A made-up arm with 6 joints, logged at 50 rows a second.
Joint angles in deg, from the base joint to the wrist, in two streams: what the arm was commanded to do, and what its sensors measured. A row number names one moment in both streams.
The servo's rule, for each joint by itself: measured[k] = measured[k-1] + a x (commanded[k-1-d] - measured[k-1]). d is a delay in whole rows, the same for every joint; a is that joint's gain. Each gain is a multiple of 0.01, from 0.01 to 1. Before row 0 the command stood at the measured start. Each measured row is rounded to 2 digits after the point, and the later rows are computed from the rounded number. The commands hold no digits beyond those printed.
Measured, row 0:
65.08, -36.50, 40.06, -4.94, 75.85, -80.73
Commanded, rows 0 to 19:
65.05, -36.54, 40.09, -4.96, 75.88, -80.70
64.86, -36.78, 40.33, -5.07, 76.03, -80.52
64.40, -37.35, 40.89, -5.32, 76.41, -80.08
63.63, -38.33, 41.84, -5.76, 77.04, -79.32
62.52, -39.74, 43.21, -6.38, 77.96, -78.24
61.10, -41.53, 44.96, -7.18, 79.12, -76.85
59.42, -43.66, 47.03, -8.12, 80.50, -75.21
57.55, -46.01, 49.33, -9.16, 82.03, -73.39
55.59, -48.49, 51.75, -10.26, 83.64, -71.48
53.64, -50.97, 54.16, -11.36, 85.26, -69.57
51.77, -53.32, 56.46, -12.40, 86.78, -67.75
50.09, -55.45, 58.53, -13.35, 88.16, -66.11
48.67, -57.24, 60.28, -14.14, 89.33, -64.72
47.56, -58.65, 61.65, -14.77, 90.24, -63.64
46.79, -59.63, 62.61, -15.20, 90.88, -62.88
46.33, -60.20, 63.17, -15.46, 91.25, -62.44
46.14, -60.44, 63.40, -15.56, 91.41, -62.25
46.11, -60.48, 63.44, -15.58, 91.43, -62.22
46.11, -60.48, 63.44, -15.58, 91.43, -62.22
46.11, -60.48, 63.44, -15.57, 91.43, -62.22
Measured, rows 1 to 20:
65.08, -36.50, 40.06, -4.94, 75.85, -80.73
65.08, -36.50, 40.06, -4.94, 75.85, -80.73
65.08, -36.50, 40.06, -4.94, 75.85, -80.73
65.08, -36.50, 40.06, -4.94, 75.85, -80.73
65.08, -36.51, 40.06, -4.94, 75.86, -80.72
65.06, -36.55, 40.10, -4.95, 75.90, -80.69
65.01, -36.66, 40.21, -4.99, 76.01, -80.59
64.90, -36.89, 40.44, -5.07, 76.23, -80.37
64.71, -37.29, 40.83, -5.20, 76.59, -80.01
64.42, -37.88, 41.41, -5.40, 77.12, -79.47
64.02, -38.69, 42.20, -5.67, 77.83, -78.75
63.50, -39.71, 43.20, -6.02, 78.71, -77.84
62.87, -40.94, 44.40, -6.44, 79.75, -76.76
62.13, -42.34, 45.77, -6.93, 80.91, -75.54
61.30, -43.88, 47.27, -7.48, 82.14, -74.22
60.40, -45.50, 48.85, -8.07, 83.40, -72.84
59.46, -47.14, 50.45, -8.68, 84.65, -71.46
58.51, -48.75, 52.02, -9.29, 85.82, -70.13
57.57, -50.27, 53.50, -9.88, 86.88, -68.90
56.67, -51.66, 54.85, -10.44, 87.80, -67.80
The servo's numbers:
d 4
a 0.08 0.14 0.14 0.10 0.21 0.17

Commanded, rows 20 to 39:
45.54, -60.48, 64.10, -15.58, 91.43, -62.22
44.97, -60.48, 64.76, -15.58, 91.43, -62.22
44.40, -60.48, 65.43, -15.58, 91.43, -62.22
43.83, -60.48, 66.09, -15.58, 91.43, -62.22
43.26, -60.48, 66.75, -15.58, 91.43, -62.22
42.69, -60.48, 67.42, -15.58, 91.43, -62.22
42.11, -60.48, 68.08, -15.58, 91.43, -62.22
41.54, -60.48, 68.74, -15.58, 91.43, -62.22
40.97, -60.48, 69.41, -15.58, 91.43, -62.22
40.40, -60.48, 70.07, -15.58, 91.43, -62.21
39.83, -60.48, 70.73, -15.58, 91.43, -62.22
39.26, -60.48, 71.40, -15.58, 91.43, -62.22
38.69, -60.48, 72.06, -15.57, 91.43, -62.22
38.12, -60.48, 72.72, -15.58, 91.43, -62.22
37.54, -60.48, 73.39, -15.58, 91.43, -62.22
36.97, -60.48, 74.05, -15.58, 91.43, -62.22
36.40, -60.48, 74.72, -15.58, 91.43, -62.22
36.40, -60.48, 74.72, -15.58, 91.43, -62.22
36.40, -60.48, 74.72, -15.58, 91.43, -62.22
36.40, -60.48, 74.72, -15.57, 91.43, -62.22
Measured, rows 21 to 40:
55.83, -52.89, 56.05, -10.95, 88.56, -66.86
55.05, -53.95, 57.08, -11.41, 89.16, -66.07
54.33, -54.86, 57.97, -11.83, 89.64, -65.42
53.67, -55.65, 58.74, -12.20, 90.02, -64.88
53.02, -56.33, 59.49, -12.54, 90.32, -64.43
52.38, -56.91, 60.23, -12.84, 90.55, -64.05
51.74, -57.41, 60.96, -13.11, 90.73, -63.74
51.11, -57.84, 61.68, -13.36, 90.88, -63.48
50.48, -58.21, 62.39, -13.58, 91.00, -63.27
49.86, -58.53, 63.09, -13.78, 91.09, -63.09
49.24, -58.80, 63.79, -13.96, 91.16, -62.94
48.62, -59.04, 64.48, -14.12, 91.22, -62.82
48.01, -59.24, 65.17, -14.27, 91.26, -62.72
47.40, -59.41, 65.86, -14.40, 91.30, -62.63
46.79, -59.56, 66.54, -14.52, 91.33, -62.56
46.19, -59.69, 67.22, -14.63, 91.35, -62.50
45.59, -59.80, 67.90, -14.72, 91.37, -62.45
44.99, -59.90, 68.57, -14.81, 91.38, -62.41
44.39, -59.98, 69.24, -14.89, 91.39, -62.38
43.80, -60.05, 69.91, -14.96, 91.40, -62.35

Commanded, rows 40 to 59:
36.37, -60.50, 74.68, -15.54, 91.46, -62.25
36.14, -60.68, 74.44, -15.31, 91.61, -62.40
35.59, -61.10, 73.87, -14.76, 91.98, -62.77
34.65, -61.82, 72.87, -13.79, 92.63, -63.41
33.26, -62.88, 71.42, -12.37, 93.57, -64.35
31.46, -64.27, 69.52, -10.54, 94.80, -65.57
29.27, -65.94, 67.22, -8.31, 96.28, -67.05
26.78, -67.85, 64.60, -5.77, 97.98, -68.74
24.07, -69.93, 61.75, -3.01, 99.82, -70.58
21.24, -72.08, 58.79, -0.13, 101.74, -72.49
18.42, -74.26, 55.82, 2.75, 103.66, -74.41
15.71, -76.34, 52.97, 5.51, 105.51, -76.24
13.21, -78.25, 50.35, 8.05, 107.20, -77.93
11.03, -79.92, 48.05, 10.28, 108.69, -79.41
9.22, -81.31, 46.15, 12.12, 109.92, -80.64
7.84, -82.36, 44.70, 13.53, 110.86, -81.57
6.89, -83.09, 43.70, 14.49, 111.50, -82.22
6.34, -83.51, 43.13, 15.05, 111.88, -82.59
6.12, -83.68, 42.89, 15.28, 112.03, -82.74
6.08, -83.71, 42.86, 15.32, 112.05, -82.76
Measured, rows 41 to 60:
43.21, -60.11, 70.58, -15.02, 91.41, -62.33
42.67, -60.16, 71.16, -15.08, 91.41, -62.31
42.17, -60.20, 71.66, -15.13, 91.41, -62.29
41.71, -60.24, 72.09, -15.17, 91.41, -62.28
41.28, -60.28, 72.45, -15.21, 91.42, -62.27
40.87, -60.34, 72.73, -15.22, 91.46, -62.29
40.45, -60.45, 72.89, -15.17, 91.57, -62.37
39.99, -60.64, 72.89, -15.03, 91.79, -62.55
39.45, -60.95, 72.68, -14.76, 92.16, -62.86
38.81, -61.41, 72.24, -14.34, 92.71, -63.32
38.05, -62.04, 71.54, -13.74, 93.46, -63.95
37.15, -62.85, 70.57, -12.94, 94.41, -64.76
36.10, -63.84, 69.34, -11.95, 95.55, -65.75
34.91, -64.99, 67.86, -10.77, 96.85, -66.90
33.59, -66.29, 66.17, -9.42, 98.28, -68.18
32.16, -67.70, 64.32, -7.93, 99.80, -69.55
30.64, -69.18, 62.36, -6.33, 101.35, -70.97
29.07, -70.68, 60.36, -4.67, 102.89, -72.40
27.48, -72.17, 58.37, -2.99, 104.37, -73.80
25.91, -73.60, 56.46, -1.34, 105.73, -75.12

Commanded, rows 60 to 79:
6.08, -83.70, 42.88, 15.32, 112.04, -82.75
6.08, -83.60, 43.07, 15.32, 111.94, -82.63
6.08, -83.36, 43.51, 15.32, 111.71, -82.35
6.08, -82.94, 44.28, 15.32, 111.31, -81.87
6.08, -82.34, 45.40, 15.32, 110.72, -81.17
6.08, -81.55, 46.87, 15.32, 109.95, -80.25
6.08, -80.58, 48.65, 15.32, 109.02, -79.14
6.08, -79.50, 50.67, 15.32, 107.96, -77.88
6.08, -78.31, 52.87, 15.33, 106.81, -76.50
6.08, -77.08, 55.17, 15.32, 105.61, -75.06
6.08, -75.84, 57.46, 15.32, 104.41, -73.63
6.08, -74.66, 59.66, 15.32, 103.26, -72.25
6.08, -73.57, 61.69, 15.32, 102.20, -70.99
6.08, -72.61, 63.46, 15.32, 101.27, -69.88
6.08, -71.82, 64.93, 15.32, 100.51, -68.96
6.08, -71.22, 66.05, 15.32, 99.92, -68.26
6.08, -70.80, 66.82, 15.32, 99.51, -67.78
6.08, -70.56, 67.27, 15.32, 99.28, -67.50
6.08, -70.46, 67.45, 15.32, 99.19, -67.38
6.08, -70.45, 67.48, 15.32, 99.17, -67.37
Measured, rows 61 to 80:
24.39, -74.93, 54.67, 0.24, 106.94, -76.33
22.95, -76.13, 53.05, 1.72, 107.98, -77.39
21.60, -77.19, 51.63, 3.08, 108.83, -78.30
20.36, -78.10, 50.40, 4.30, 109.51, -79.06
19.22, -78.88, 49.35, 5.40, 110.04, -79.69
18.17, -79.54, 48.47, 6.39, 110.44, -80.19
17.20, -80.07, 47.78, 7.28, 110.71, -80.56
16.31, -80.47, 47.29, 8.08, 110.84, -80.78
15.49, -80.73, 47.03, 8.80, 110.81, -80.85
14.74, -80.84, 47.01, 9.45, 110.63, -80.75
14.05, -80.80, 47.24, 10.04, 110.29, -80.48
13.41, -80.62, 47.72, 10.57, 109.80, -80.04
12.82, -80.30, 48.44, 11.05, 109.17, -79.44
12.28, -79.85, 49.38, 11.48, 108.42, -78.70
11.78, -79.29, 50.51, 11.86, 107.58, -77.84
11.32, -78.64, 51.79, 12.21, 106.67, -76.89
10.90, -77.93, 53.18, 12.52, 105.73, -75.89
10.51, -77.19, 54.62, 12.80, 104.79, -74.87
10.16, -76.44, 56.06, 13.05, 103.89, -73.87
9.83, -75.71, 57.46, 13.28, 103.06, -72.92

